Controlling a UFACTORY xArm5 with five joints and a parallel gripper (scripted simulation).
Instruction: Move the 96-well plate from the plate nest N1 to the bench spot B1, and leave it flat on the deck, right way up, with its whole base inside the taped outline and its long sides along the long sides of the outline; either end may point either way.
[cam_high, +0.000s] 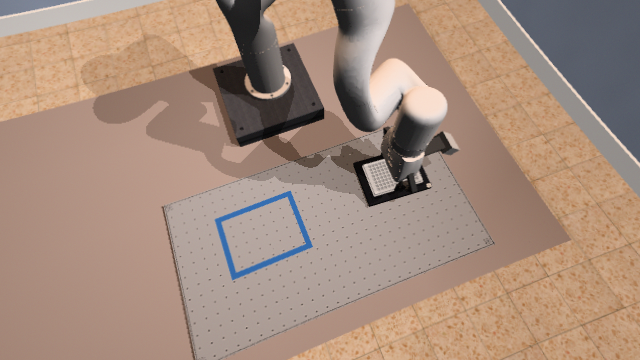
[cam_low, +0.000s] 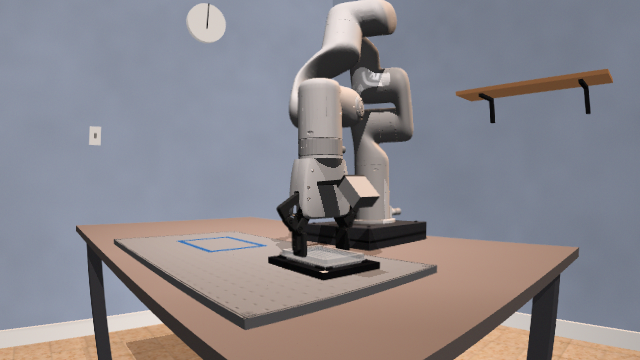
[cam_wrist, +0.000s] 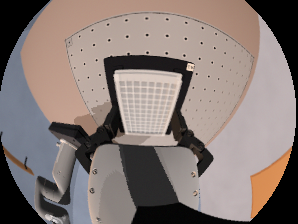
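Now: the 96-well plate 2 cm below my hand. From my hand the other things lie so: black plate nest: 3 cm below.
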